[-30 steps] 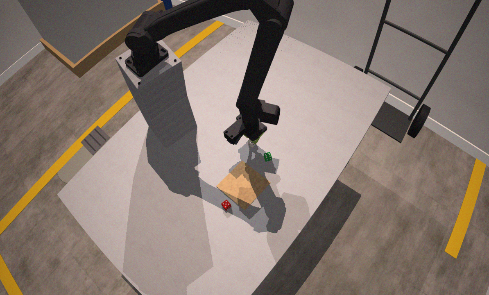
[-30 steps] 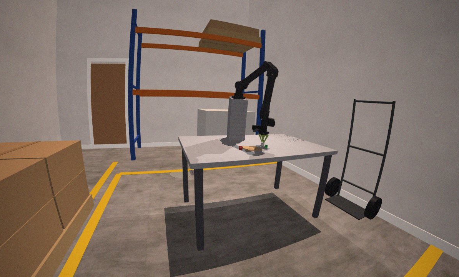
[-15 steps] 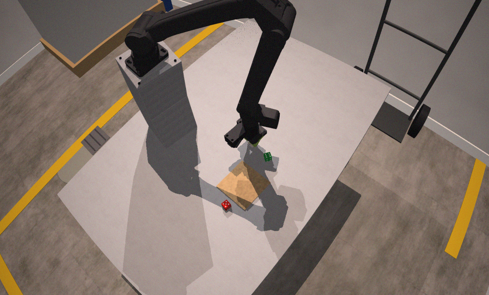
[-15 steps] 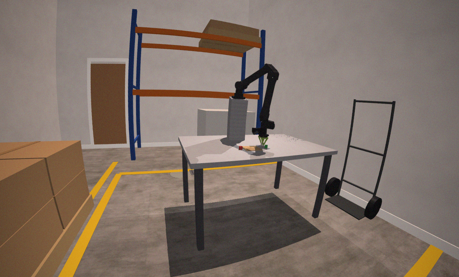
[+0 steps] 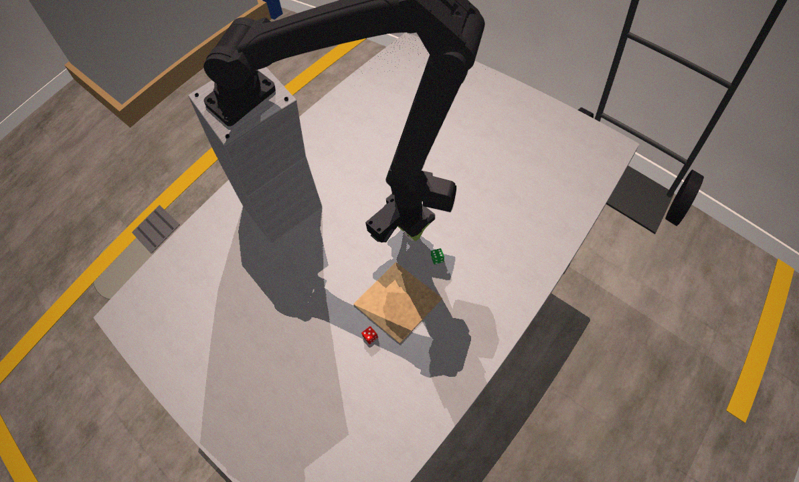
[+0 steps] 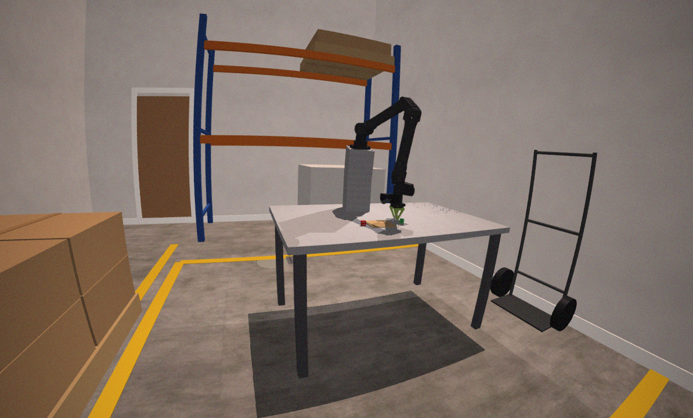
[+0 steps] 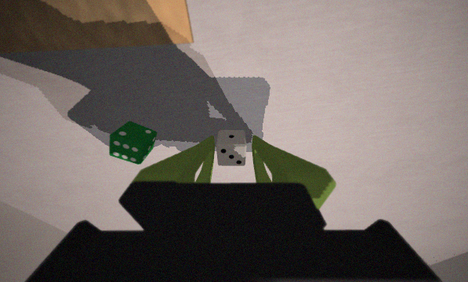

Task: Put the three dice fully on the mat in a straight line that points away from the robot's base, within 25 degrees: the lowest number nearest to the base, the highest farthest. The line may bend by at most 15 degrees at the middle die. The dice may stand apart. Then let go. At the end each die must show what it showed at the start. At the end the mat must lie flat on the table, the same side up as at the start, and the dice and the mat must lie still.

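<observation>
My hand is right at the white die. Also, from my hand: red die (25 cm to the right, 10 cm ahead); then green die (9 cm ahead, 1 cm to the right); then tan mat (15 cm to the right, 9 cm ahead, 1 cm below).
</observation>
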